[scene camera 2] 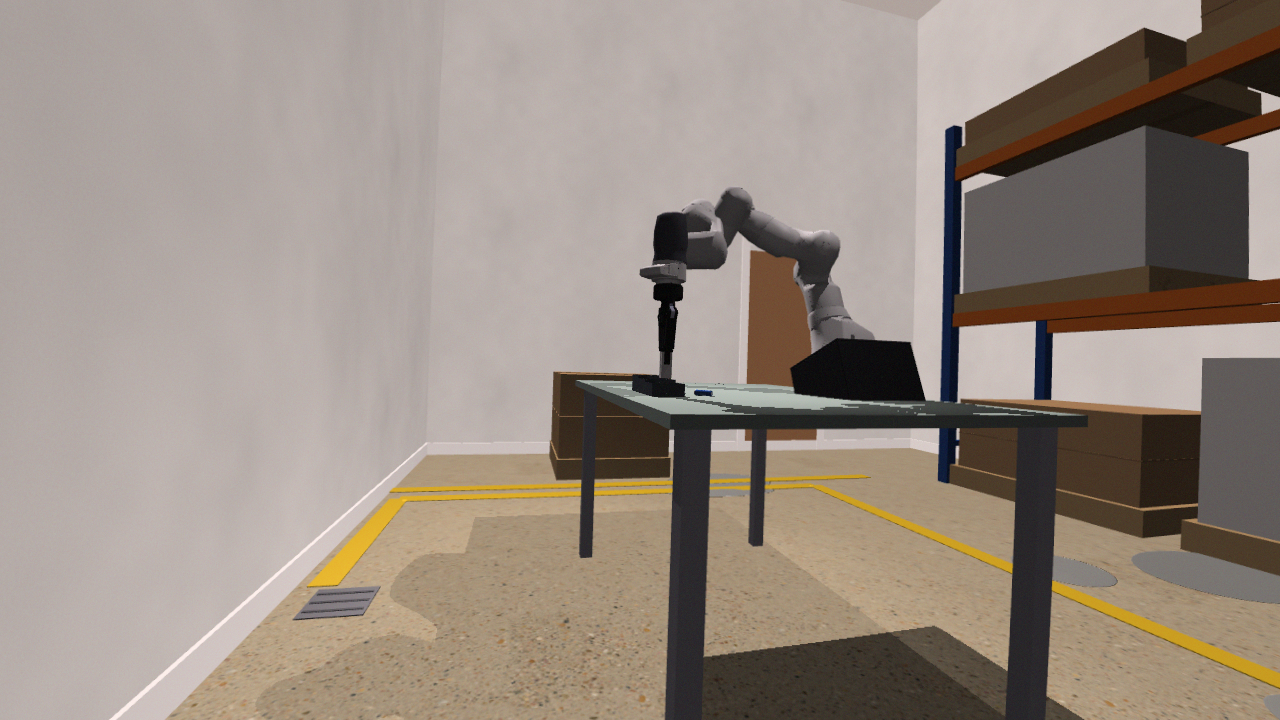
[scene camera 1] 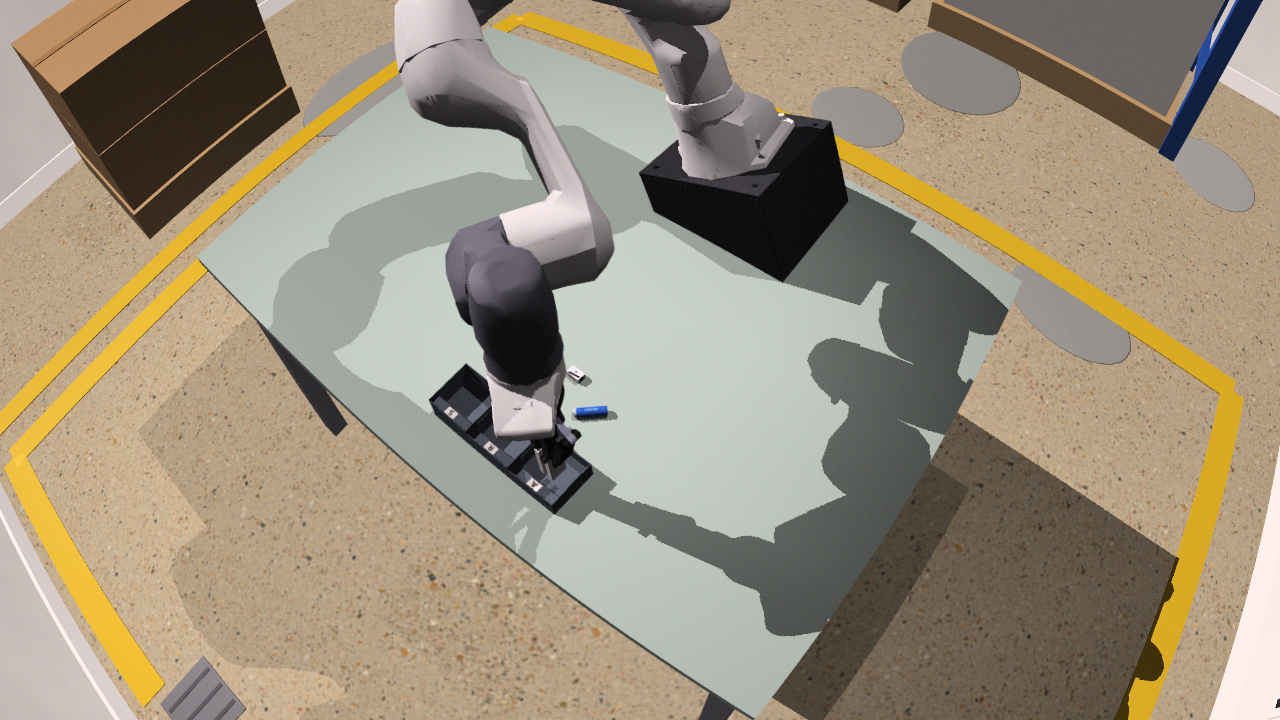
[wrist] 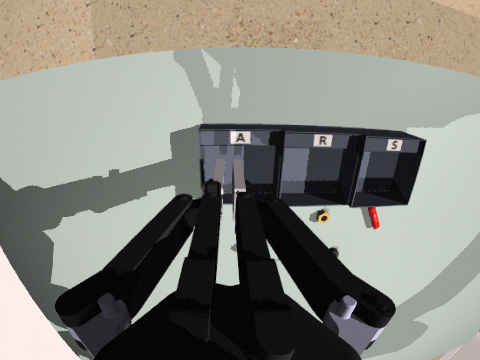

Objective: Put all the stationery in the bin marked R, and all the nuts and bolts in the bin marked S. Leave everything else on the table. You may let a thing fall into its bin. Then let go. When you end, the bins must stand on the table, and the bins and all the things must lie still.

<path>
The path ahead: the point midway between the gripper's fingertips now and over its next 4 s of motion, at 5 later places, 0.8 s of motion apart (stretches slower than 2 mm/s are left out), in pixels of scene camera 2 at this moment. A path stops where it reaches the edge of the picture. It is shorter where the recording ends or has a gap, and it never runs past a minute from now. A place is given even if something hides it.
My gripper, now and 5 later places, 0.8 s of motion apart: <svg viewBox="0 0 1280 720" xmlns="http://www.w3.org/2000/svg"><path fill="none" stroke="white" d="M665 378L665 365L666 321L681 339L702 368L700 368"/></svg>
</path>
